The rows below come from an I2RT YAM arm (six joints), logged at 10 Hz.
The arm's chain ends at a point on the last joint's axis. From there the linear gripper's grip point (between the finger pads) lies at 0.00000 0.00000 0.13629 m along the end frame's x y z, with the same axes.
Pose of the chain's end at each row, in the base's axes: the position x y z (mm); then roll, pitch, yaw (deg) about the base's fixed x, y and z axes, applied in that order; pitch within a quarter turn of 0, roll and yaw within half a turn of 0:
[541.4 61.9 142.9 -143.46 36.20 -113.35]
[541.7 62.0 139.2 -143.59 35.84 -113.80]
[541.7 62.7 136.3 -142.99 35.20 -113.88]
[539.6 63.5 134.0 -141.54 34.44 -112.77]
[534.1 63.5 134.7 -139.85 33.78 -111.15]
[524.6 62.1 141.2 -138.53 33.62 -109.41]
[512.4 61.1 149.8 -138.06 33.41 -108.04]
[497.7 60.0 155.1 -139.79 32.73 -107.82]
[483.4 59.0 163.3 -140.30 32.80 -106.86]
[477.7 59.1 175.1 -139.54 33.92 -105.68]
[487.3 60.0 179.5 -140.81 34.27 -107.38]
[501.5 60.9 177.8 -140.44 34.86 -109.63]
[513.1 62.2 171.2 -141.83 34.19 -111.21]
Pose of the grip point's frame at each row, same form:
[641.5 89.1 54.5 -143.46 36.20 -113.35]
[641.6 88.1 50.3 -143.59 35.84 -113.80]
[642.1 86.9 47.4 -142.99 35.20 -113.88]
[641.1 86.3 46.0 -141.54 34.44 -112.77]
[637.0 85.8 48.1 -139.85 33.78 -111.15]
[628.5 85.4 56.2 -138.53 33.62 -109.41]
[616.3 86.0 65.2 -138.06 33.41 -108.04]
[598.7 86.6 67.5 -139.79 32.73 -107.82]
[583.2 88.1 75.2 -140.30 32.80 -106.86]
[578.5 90.9 89.0 -139.54 33.92 -105.68]
[587.3 91.0 92.2 -140.81 34.27 -107.38]
[603.4 88.3 91.6 -140.44 34.86 -109.63]
[613.4 87.9 82.6 -141.83 34.19 -111.21]

